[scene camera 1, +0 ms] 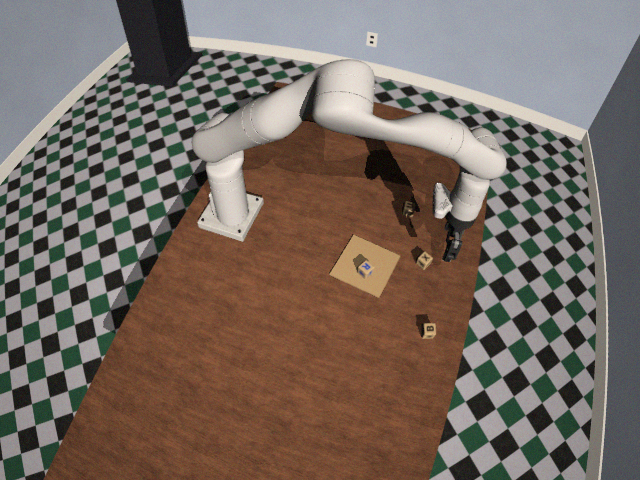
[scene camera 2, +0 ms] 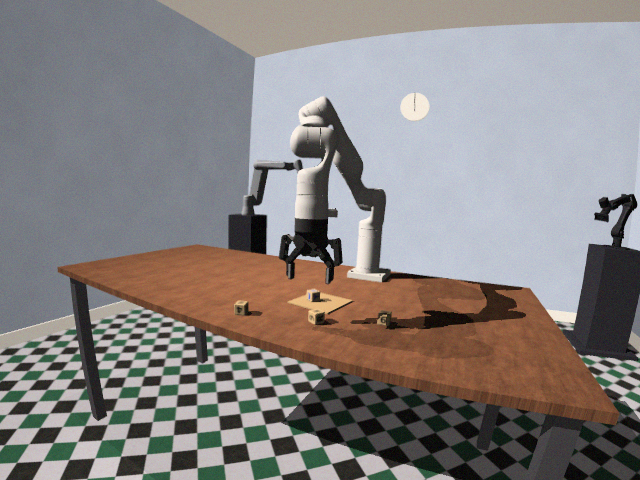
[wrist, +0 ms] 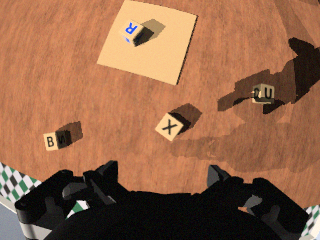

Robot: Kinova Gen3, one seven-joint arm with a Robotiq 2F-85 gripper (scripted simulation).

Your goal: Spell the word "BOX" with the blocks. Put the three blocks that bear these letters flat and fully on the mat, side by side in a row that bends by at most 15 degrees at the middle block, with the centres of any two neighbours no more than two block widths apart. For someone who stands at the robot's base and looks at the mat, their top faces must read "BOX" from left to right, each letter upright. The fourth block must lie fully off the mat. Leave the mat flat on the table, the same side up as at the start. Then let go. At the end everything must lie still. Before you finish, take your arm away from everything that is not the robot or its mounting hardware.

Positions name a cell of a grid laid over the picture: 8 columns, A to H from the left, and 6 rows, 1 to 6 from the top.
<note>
I see my gripper (scene camera 2: D4) and a tan mat (scene camera 1: E4).
My gripper shows as well in scene camera 1 (scene camera 1: F4) and in the wrist view (wrist: E5).
</note>
